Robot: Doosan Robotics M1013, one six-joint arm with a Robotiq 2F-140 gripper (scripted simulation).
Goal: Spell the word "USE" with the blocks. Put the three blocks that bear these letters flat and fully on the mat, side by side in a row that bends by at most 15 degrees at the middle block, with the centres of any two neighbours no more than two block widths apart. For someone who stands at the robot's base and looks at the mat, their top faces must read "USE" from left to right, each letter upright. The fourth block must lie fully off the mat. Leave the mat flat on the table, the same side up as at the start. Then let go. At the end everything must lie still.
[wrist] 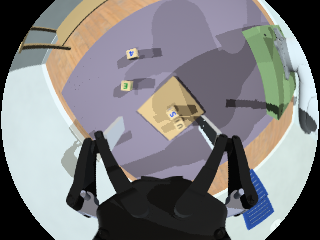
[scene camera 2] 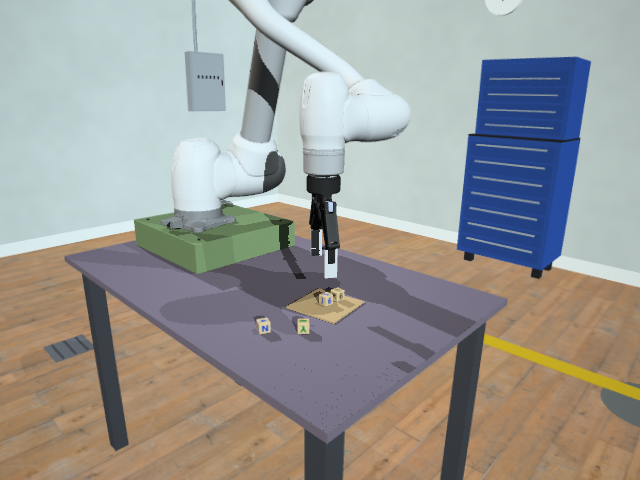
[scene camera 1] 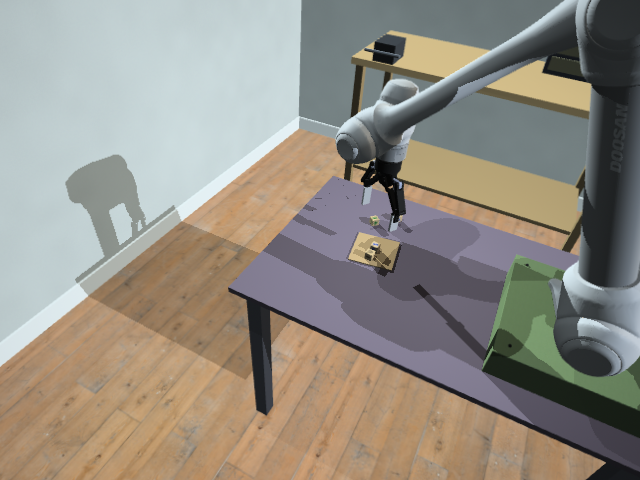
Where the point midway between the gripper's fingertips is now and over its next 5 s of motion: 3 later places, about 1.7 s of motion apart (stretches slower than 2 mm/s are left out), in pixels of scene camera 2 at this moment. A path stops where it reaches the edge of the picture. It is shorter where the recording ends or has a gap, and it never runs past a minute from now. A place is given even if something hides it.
My gripper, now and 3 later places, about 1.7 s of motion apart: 322,265; 304,284; 303,301; 303,320
